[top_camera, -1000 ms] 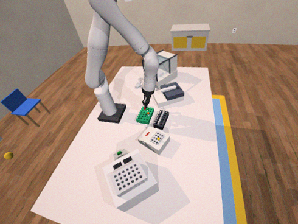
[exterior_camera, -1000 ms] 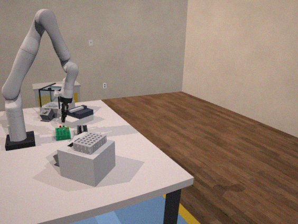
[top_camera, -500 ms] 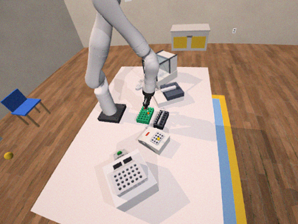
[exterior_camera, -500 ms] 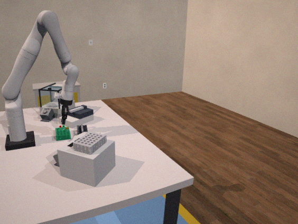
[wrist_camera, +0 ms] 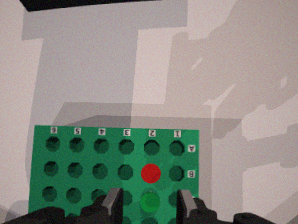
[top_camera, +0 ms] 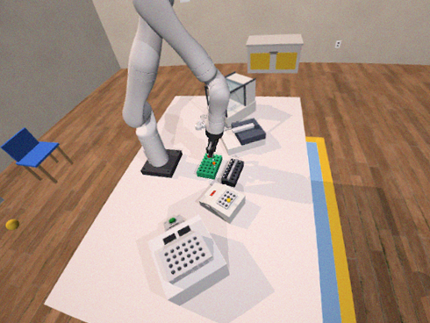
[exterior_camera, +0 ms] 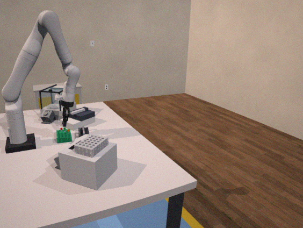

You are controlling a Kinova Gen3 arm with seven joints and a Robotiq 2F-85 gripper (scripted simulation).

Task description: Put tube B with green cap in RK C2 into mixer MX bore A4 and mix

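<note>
Now: hand 20 mm past the tube rack, 30 mm to the left of it and 70 mm above it. Also, from my hand: black magnet block 100 mm ahead, 60 mm to the right, 70 mm below; then dry block 90 mm ahead, 220 mm to the right, 50 mm below; then spectrophotometer 120 mm ahead, 170 mm to the left, 20 mm below.
</note>
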